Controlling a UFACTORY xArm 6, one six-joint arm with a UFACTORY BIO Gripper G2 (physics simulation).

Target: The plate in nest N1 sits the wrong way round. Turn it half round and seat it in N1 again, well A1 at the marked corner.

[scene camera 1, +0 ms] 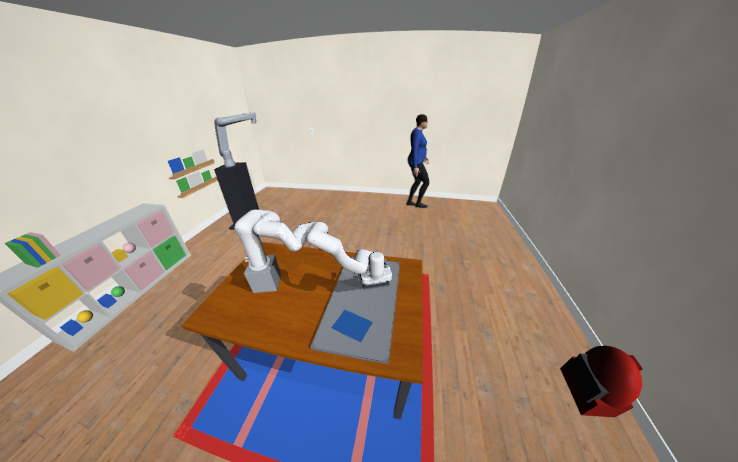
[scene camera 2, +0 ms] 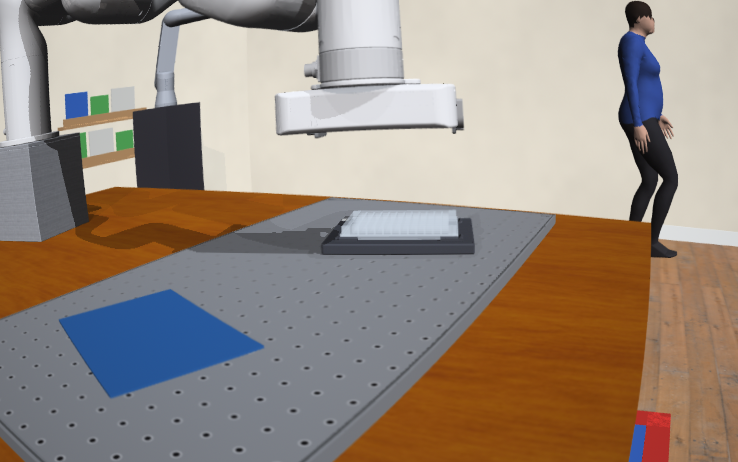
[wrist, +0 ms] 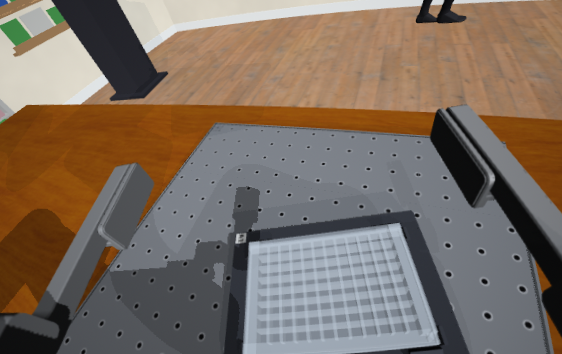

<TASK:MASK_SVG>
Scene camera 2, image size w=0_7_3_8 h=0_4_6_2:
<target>my gripper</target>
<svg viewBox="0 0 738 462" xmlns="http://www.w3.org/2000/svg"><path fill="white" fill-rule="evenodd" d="M462 99L456 99L455 85L421 84L420 79L380 78L324 82L312 85L311 90L285 92L275 95L276 134L280 136L307 134L314 135L315 138L321 138L326 136L327 132L452 128L452 133L456 134L456 130L464 130Z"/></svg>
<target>clear well plate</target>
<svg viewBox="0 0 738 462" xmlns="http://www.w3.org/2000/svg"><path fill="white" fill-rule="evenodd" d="M340 234L340 237L358 237L358 240L440 240L440 236L458 236L458 216L456 216L456 210L353 211L342 225L342 232Z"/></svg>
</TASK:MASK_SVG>
